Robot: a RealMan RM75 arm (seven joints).
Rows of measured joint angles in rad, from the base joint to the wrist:
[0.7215, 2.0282, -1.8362, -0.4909, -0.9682, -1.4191, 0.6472]
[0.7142, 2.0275, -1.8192, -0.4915, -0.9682, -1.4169, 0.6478]
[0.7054, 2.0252, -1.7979, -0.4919, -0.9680, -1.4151, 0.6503]
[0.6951, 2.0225, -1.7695, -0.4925, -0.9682, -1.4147, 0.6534]
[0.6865, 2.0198, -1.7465, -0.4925, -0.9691, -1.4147, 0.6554]
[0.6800, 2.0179, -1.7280, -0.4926, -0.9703, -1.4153, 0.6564]
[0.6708, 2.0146, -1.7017, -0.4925, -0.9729, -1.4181, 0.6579]
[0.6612, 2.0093, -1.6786, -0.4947, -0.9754, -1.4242, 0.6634]
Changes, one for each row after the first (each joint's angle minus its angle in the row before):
[-0.0073, -0.0007, 0.0170, -0.0006, 0.0000, 0.0022, 0.0006]
[-0.0088, -0.0023, 0.0213, -0.0004, 0.0002, 0.0018, 0.0025]
[-0.0103, -0.0027, 0.0284, -0.0006, -0.0002, 0.0004, 0.0031]
[-0.0086, -0.0027, 0.0230, 0.0000, -0.0009, 0.0000, 0.0020]
[-0.0065, -0.0019, 0.0185, -0.0001, -0.0012, -0.0006, 0.0010]
[-0.0092, -0.0033, 0.0263, 0.0001, -0.0026, -0.0028, 0.0015]
[-0.0096, -0.0053, 0.0231, -0.0022, -0.0025, -0.0061, 0.0055]

